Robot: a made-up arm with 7 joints. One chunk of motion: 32 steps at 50 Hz.
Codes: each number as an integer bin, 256 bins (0 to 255) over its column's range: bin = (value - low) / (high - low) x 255, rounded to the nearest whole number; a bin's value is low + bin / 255 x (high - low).
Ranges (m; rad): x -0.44..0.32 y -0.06..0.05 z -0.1..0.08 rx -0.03..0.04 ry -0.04..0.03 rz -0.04..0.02
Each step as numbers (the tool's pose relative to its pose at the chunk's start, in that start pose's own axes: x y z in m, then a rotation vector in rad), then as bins.
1 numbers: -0.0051 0.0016 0.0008 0.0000 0.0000 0.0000
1 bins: 146 143 143 109 146 170
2 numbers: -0.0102 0.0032 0.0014 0.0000 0.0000 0.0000
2 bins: 144 147 144 109 146 170
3 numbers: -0.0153 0.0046 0.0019 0.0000 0.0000 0.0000
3 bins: 142 150 144 109 146 170
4 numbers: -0.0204 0.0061 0.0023 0.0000 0.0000 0.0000
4 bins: 141 153 145 109 146 170
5 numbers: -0.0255 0.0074 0.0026 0.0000 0.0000 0.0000
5 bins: 139 156 145 109 146 170
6 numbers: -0.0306 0.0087 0.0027 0.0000 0.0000 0.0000
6 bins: 137 159 145 109 146 170
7 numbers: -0.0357 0.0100 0.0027 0.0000 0.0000 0.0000
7 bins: 136 162 145 109 146 170
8 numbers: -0.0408 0.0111 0.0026 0.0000 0.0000 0.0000
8 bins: 134 165 145 109 146 170
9 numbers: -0.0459 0.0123 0.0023 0.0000 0.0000 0.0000
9 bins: 132 168 145 109 146 170
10 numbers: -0.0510 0.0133 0.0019 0.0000 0.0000 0.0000
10 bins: 131 170 144 109 146 170
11 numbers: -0.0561 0.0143 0.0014 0.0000 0.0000 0.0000
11 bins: 129 172 144 109 146 170
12 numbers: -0.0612 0.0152 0.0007 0.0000 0.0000 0.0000
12 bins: 127 174 143 109 146 170
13 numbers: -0.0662 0.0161 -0.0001 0.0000 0.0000 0.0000
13 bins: 125 176 142 109 146 170
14 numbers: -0.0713 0.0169 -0.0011 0.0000 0.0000 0.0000
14 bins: 124 178 140 109 146 170
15 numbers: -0.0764 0.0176 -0.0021 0.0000 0.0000 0.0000
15 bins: 122 180 139 109 146 170
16 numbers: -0.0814 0.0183 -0.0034 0.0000 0.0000 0.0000
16 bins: 120 182 137 109 146 170
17 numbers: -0.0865 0.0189 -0.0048 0.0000 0.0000 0.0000
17 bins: 119 183 135 109 146 170
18 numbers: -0.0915 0.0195 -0.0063 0.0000 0.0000 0.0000
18 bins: 117 184 133 109 146 170
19 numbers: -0.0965 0.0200 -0.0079 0.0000 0.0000 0.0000
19 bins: 115 185 130 109 146 170
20 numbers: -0.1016 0.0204 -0.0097 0.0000 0.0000 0.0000
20 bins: 114 186 128 109 146 170
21 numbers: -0.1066 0.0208 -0.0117 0.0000 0.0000 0.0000
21 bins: 112 187 125 109 146 170
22 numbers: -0.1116 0.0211 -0.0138 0.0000 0.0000 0.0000
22 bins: 110 188 122 109 146 170
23 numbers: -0.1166 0.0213 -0.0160 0.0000 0.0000 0.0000
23 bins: 109 188 119 109 146 170
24 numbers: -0.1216 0.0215 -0.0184 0.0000 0.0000 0.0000
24 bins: 107 189 116 109 146 170
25 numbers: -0.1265 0.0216 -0.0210 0.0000 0.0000 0.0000
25 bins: 105 189 112 109 146 170
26 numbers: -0.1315 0.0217 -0.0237 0.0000 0.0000 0.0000
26 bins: 104 189 108 109 146 170
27 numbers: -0.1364 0.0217 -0.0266 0.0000 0.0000 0.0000
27 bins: 102 189 104 109 146 170
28 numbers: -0.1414 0.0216 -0.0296 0.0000 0.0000 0.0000
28 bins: 100 189 100 109 146 170
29 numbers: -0.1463 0.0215 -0.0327 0.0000 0.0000 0.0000
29 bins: 99 189 95 109 146 170
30 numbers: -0.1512 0.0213 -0.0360 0.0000 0.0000 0.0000
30 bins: 97 188 91 109 146 170
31 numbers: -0.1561 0.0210 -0.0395 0.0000 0.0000 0.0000
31 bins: 95 188 86 109 146 170
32 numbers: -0.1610 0.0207 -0.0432 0.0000 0.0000 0.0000
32 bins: 94 187 80 109 146 170
